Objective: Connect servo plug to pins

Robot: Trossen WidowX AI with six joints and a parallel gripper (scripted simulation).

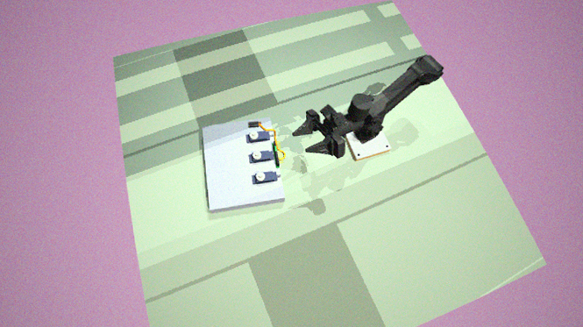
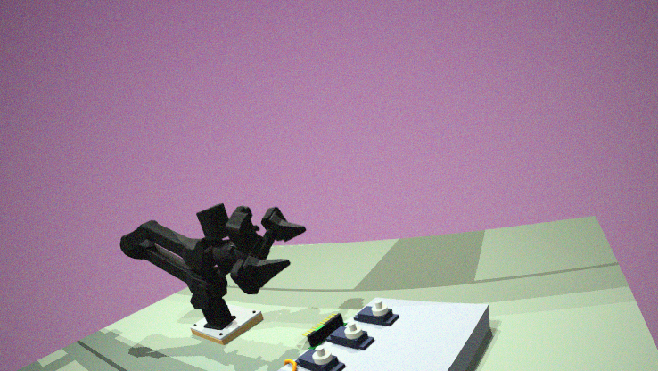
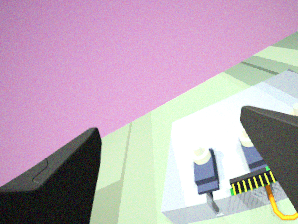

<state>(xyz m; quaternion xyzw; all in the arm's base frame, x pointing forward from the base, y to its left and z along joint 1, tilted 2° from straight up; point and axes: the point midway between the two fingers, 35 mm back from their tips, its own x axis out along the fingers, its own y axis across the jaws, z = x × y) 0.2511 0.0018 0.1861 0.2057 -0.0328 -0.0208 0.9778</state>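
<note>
The green band is 40 mm ahead of my gripper tip, 70 mm to the right of it and 130 mm below it. Round my gripper tip: black pin header: 40 mm ahead, 60 mm to the right, 150 mm below; then grey printed holder: 190 mm ahead, 110 mm to the right, 180 mm below.
</note>
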